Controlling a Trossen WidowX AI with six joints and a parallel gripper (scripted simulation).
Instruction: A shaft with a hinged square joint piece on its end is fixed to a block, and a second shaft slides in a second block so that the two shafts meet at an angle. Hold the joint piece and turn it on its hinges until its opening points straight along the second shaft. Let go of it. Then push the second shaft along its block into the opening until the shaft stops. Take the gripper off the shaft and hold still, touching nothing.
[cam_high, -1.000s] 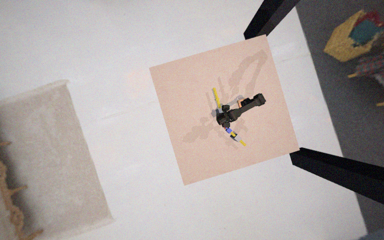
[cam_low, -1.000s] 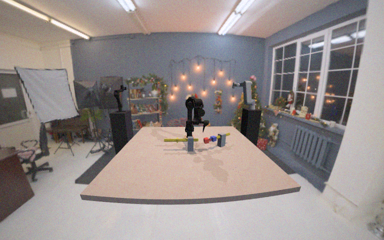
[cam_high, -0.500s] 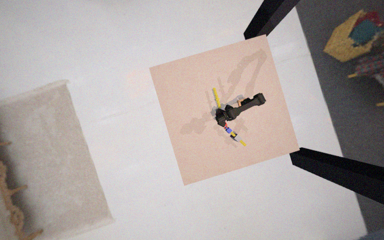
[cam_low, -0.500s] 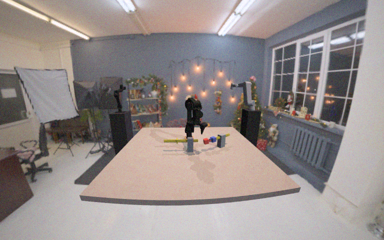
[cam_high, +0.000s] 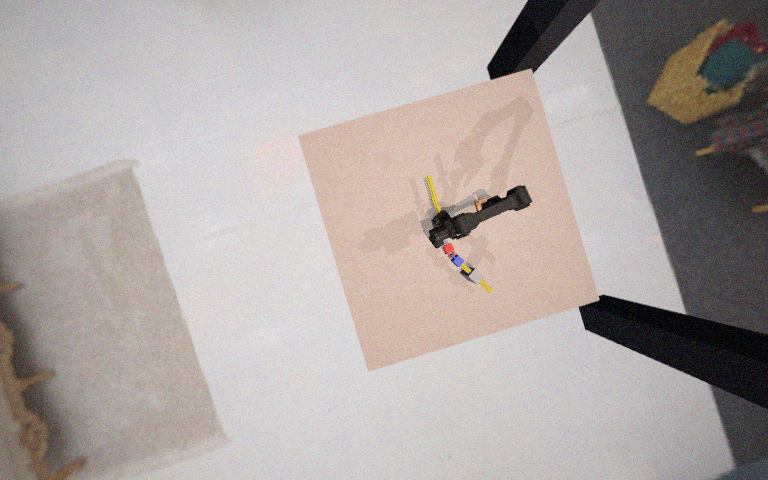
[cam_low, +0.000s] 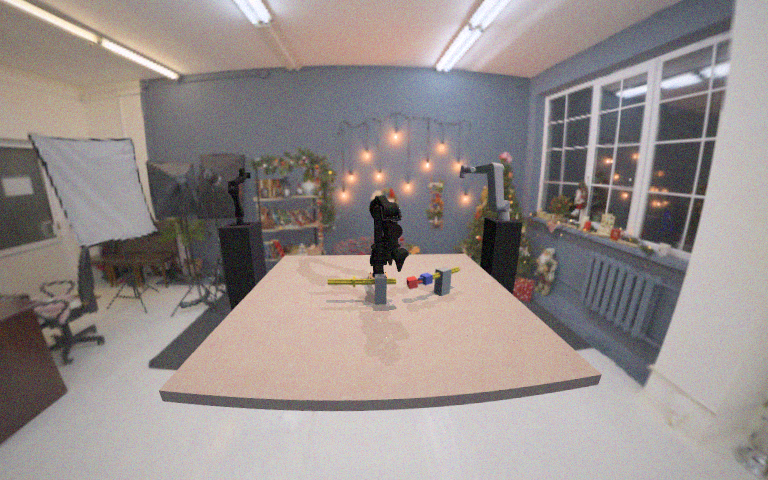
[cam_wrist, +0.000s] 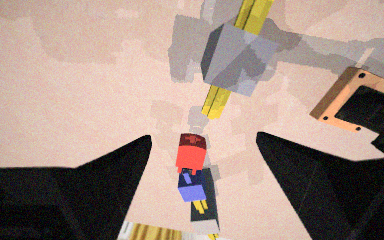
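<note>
The red joint piece is 80 mm to the left of my gripper tip, 70 mm below it and 10 mm behind it.
</note>
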